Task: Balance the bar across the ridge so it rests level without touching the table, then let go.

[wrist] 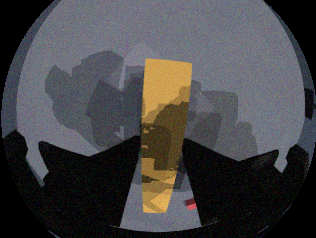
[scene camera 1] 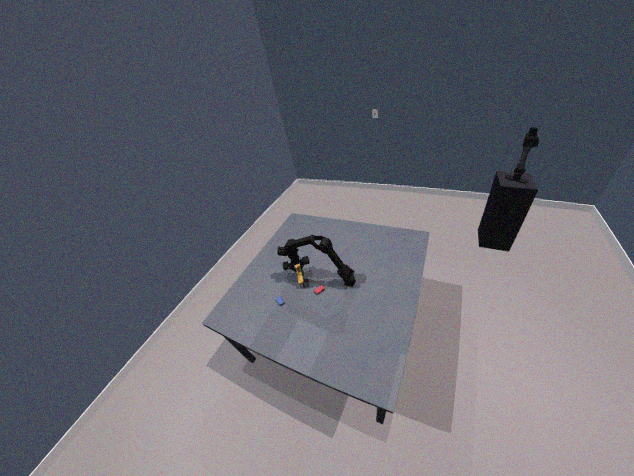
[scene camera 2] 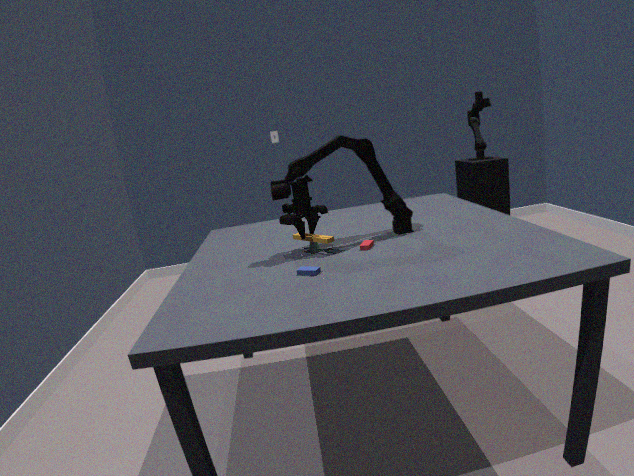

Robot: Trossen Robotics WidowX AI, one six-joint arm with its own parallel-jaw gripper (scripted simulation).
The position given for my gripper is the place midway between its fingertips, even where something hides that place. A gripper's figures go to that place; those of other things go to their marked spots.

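My gripper (wrist: pixel 161 142) is 0.10 m from the lens, and I can see a yellow bar (wrist: pixel 165 97) that is 0.08 m from the lens.
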